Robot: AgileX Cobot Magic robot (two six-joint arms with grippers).
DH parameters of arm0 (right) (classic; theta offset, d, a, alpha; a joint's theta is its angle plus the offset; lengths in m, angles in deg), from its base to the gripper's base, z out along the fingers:
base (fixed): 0 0 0 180
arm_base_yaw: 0 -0.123 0 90
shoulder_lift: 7.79 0 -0.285 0
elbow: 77.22 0 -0.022 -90
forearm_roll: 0 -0.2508 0 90
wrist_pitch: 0 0 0.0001 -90
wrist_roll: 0 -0.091 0 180
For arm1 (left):
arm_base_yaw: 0 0.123 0 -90
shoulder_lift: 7.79 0 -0.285 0
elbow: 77.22 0 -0.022 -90
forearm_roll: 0 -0.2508 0 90
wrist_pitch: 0 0 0.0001 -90
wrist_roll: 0 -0.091 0 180
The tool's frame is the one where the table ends.
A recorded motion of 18 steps. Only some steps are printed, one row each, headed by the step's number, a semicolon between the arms.
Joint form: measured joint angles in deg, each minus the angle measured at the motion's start. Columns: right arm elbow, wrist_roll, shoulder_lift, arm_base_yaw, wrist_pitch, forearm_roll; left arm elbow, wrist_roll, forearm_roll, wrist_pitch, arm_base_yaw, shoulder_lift.
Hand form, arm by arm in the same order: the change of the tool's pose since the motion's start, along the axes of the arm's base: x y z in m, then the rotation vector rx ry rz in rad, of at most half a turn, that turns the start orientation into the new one. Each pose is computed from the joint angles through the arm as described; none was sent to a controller.
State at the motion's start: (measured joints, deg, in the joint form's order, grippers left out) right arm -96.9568 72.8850 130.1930 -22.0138 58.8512 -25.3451; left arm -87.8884 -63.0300 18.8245 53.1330 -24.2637 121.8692
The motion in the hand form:
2: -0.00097 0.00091 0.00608 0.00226 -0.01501 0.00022; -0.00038 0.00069 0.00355 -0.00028 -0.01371 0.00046
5: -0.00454 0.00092 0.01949 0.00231 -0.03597 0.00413; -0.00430 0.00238 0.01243 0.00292 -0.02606 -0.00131
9: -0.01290 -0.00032 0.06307 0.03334 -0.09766 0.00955; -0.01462 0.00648 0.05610 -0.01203 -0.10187 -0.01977
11: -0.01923 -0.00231 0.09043 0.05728 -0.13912 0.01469; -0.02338 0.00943 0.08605 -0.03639 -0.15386 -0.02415
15: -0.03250 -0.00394 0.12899 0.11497 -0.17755 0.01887; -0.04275 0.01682 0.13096 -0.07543 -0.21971 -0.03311
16: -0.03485 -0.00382 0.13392 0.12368 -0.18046 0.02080; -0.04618 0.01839 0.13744 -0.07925 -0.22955 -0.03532
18: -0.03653 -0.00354 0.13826 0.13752 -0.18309 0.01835; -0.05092 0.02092 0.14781 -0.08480 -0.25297 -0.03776
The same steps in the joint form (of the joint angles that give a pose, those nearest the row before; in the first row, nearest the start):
2: 0.19 -0.20 -0.89 -0.20 -0.25 0.20; 0.25 0.07 -0.30 -0.38 0.00 -0.62
5: 0.81 -0.63 -2.97 -0.46 -0.02 0.81; 1.04 0.46 -0.94 -0.13 -0.10 -2.33
9: 1.07 -1.15 -8.78 -0.66 1.53 0.86; 1.35 0.71 -2.37 1.61 -0.36 -8.66
11: 1.02 -1.15 -12.35 -0.66 2.53 0.64; 1.35 0.84 -2.46 2.63 -0.47 -12.95
15: 0.91 -1.15 -17.38 -0.72 4.57 -1.40; 1.55 0.89 -2.18 5.04 -0.54 -19.82
16: 0.91 -1.15 -18.04 -0.78 4.92 -1.76; 1.60 0.89 -2.24 5.46 -0.54 -20.88
18: 0.91 -1.15 -18.58 -0.78 5.04 -2.45; 1.60 0.89 -2.53 5.75 -0.54 -22.51

